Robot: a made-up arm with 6 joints.
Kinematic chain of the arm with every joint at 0, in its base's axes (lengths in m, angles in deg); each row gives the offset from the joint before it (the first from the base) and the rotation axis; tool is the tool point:
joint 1: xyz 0 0 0.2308 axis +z
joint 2: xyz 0 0 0 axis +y
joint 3: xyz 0 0 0.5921 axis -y
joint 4: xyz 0 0 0 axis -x
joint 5: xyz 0.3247 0 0 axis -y
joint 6: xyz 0 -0.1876 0 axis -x
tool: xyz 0 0 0
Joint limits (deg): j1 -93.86..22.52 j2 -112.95..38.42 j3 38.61..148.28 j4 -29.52..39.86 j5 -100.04..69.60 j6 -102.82..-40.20
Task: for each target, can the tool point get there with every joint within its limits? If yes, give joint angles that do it. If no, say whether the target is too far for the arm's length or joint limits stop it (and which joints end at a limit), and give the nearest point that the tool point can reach.
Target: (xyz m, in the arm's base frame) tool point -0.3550 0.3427 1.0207
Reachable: yes | joints -66.08 -25.50 98.01 8.47 20.60 -56.86
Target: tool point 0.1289 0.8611 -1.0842
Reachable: no: too far | nearest point -0.1003 0.6522 -0.3319 | short by 0.814 m
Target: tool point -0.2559 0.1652 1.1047
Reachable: yes | joints -69.74 -22.54 62.99 12.96 -86.03 -71.42
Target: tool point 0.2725 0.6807 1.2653
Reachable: no: too far | nearest point -0.1084 0.5331 1.0088 | short by 0.482 m
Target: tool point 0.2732 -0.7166 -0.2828
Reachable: no: joint limits stop it (at a limit: joint 1, joint 2, joint 3) | nearest point -0.3903 -0.3258 -0.3379 | short by 0.772 m
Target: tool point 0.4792 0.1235 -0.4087
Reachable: no: joint limits stop it (at a limit: joint 1, joint 2, joint 3, joint 4) | nearest point -0.1116 0.4845 -0.3393 | short by 0.696 m
